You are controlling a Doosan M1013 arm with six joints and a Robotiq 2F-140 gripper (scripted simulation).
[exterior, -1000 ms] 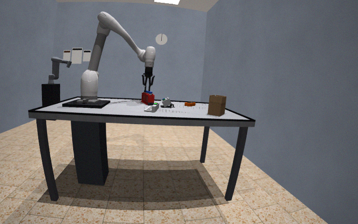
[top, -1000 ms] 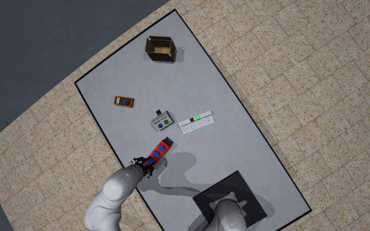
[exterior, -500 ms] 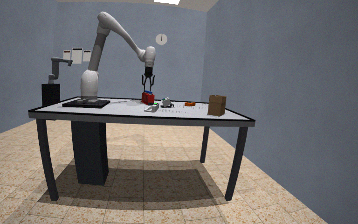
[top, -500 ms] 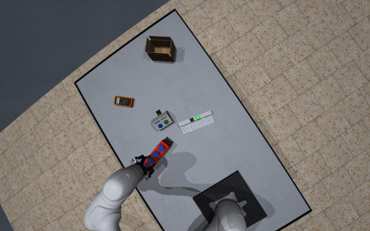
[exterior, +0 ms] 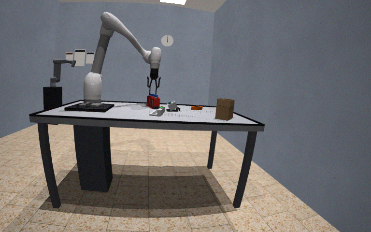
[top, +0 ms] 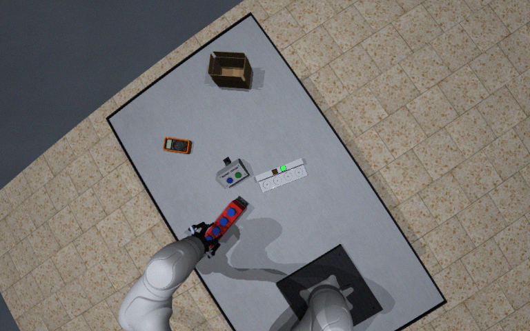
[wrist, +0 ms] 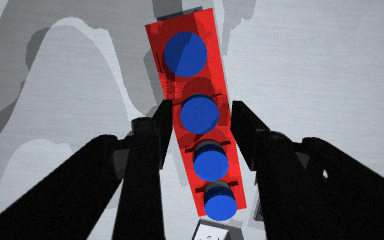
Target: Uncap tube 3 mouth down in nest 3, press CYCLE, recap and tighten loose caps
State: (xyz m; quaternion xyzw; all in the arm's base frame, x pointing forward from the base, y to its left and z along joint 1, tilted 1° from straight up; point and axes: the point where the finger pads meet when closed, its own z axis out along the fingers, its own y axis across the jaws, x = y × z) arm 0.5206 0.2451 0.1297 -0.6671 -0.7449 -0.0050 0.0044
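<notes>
Right now my hand is 2 cm short of the blue cap, 5 cm to the left of it and 4 cm above it. Also, from my hand: key housing 18 cm ahead, 17 cm to the right, 10 cm below; then green ready key 16 cm ahead, 19 cm to the right, 8 cm below; then blue cycle key 16 cm ahead, 15 cm to the right, 8 cm below.
</notes>
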